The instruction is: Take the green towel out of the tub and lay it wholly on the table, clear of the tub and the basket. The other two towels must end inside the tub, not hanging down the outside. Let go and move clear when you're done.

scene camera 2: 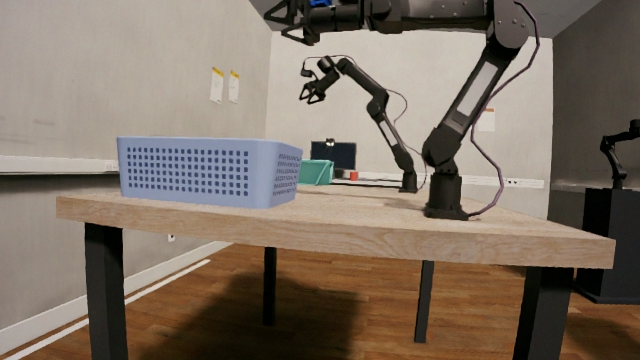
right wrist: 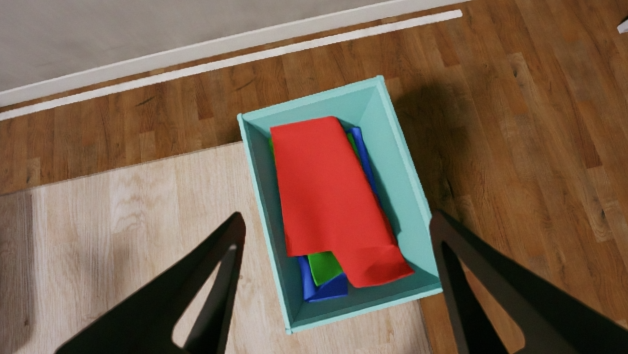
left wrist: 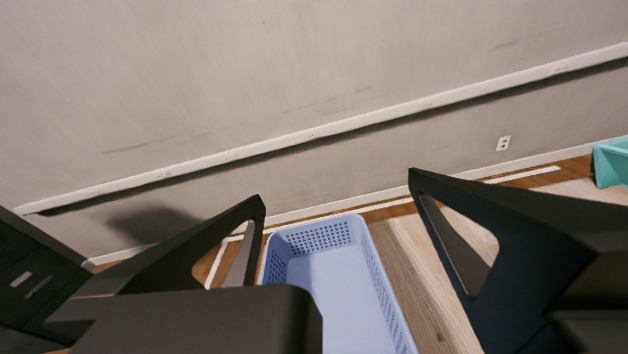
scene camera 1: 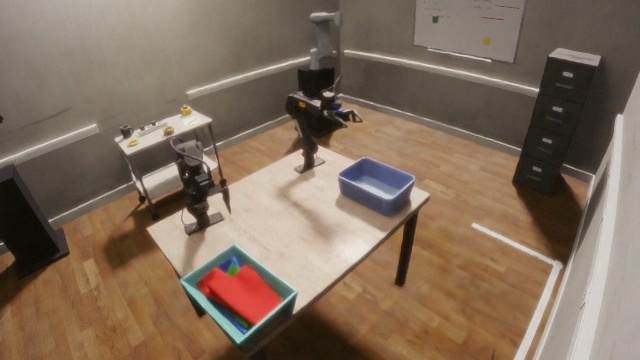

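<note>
The teal tub (scene camera 1: 270, 272) (scene camera 2: 316, 172) (left wrist: 607, 167) (right wrist: 400, 200) stands at the near-left corner of the table in scene camera 1. A red towel (scene camera 1: 247, 295) (right wrist: 330, 190) lies folded on top inside it. Small parts of the green towel (scene camera 1: 233, 270) (right wrist: 324, 267) show under the red one, and below that parts of the blue towel (right wrist: 332, 289); the rest of both is hidden. My right gripper (scene camera 1: 227, 206) (scene camera 2: 305, 100) (right wrist: 335, 218) is open and empty, high above the tub's level and apart from it. My left gripper (scene camera 1: 353, 122) (scene camera 2: 274, 25) (left wrist: 329, 190) is open and empty, high above the table.
A blue basket (scene camera 1: 362, 197) (scene camera 2: 200, 170) (left wrist: 345, 295) stands at the right end of the table (scene camera 1: 280, 225) in scene camera 1. No towel shows in it. A white cart (scene camera 1: 150, 143) with small items stands behind the right arm.
</note>
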